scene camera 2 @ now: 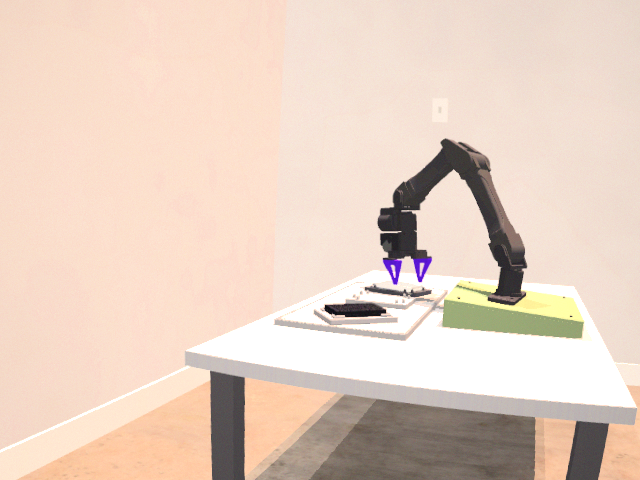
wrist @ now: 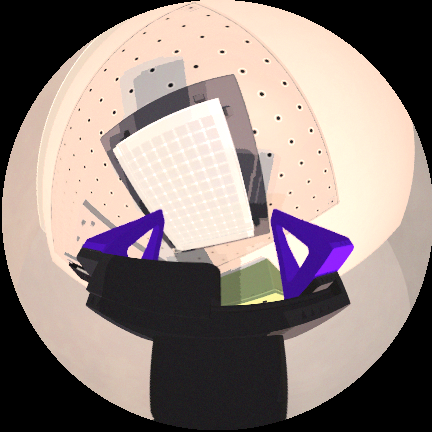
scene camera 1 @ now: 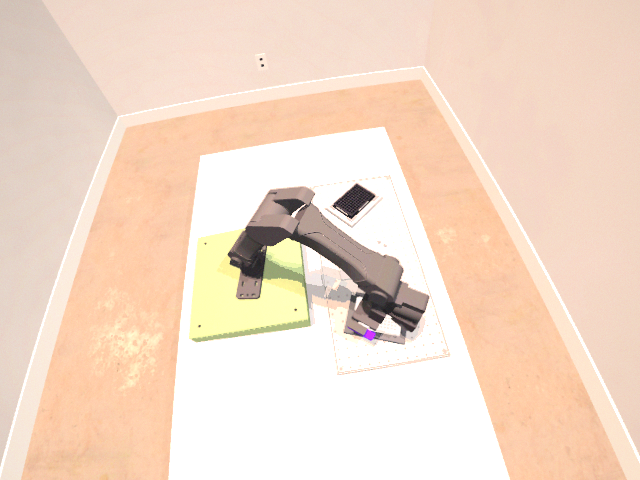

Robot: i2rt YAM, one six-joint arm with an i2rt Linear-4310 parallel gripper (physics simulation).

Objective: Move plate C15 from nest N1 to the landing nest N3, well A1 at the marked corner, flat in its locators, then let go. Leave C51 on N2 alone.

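Observation:
A white gridded plate (scene camera 2: 398, 285) (wrist: 185, 185) lies on a dark nest (scene camera 1: 397, 339) (scene camera 2: 423, 292) (wrist: 246, 107). A black gridded plate (scene camera 1: 354, 200) (scene camera 2: 355, 309) sits on a white nest (scene camera 1: 356, 220) (scene camera 2: 356, 320). A bare white nest (scene camera 2: 379, 302) with small upright pegs stands between them; in scene camera 1 the arm hides most of it. No labels or corner marks can be read. My gripper (scene camera 2: 407, 282) (wrist: 217, 214) is open and empty, fingers pointing down above the white plate. In the wrist view the plate is turned a little relative to the fingers.
The nests stand on a perforated board (scene camera 1: 356, 363) (scene camera 2: 299, 320) (wrist: 220, 30) on the white table (scene camera 1: 248, 403) (scene camera 2: 465, 372). The arm stands on a yellow-green block (scene camera 1: 227, 315) (scene camera 2: 511, 326) (wrist: 250, 282) beside the board.

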